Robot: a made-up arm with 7 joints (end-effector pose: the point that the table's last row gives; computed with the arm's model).
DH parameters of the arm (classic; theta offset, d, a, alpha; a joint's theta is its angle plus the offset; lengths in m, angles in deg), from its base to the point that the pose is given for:
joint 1: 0 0.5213 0 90
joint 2: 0 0.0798 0 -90
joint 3: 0 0.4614 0.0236 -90
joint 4: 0 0.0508 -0.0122 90
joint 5: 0 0.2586 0 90
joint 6: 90 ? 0.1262 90
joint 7: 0 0.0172 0 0
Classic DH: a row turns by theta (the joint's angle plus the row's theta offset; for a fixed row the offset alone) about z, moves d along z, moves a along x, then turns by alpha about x.
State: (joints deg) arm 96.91 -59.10 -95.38 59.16 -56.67 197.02 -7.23
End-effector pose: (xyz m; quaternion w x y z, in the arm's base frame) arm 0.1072 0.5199 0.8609 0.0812 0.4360 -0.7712 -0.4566
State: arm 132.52 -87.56 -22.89 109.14 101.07 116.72 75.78
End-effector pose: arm -0.0492 0.3460 0.3756 0.2875 -0.8223 0.3485 -0.3461
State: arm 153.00 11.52 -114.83 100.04 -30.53 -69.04 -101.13
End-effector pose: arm 0.3978 0.1435 0.8410 0.2003 -0.3151 -0.6673 0.6445
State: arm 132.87 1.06 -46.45 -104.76 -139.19 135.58 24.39
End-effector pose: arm -0.1419 -0.0883 0.9324 0.3932 -0.0432 -0.5727 0.7180
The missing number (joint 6, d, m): 0.1058
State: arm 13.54 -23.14 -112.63 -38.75 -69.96 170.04 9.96
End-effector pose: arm 0.2731 0.1151 0.9295 0.5149 -0.2868 0.8054 -0.0624
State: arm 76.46 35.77 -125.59 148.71 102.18 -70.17 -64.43
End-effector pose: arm 0.2718 -0.1003 0.7236 0.9238 0.0467 -0.0715 -0.3733
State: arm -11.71 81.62 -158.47 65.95 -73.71 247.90 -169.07
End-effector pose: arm -0.6367 0.0681 0.4256 0.5266 -0.1496 0.1531 -0.8227
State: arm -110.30 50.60 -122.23 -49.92 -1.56 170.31 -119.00
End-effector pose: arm 0.1767 0.3431 0.8567 0.2946 0.5163 -0.5218 0.6119
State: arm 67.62 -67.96 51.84 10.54 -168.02 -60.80 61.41
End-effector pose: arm 0.3071 0.6059 0.9509 0.4283 0.5330 -0.4663 0.5613
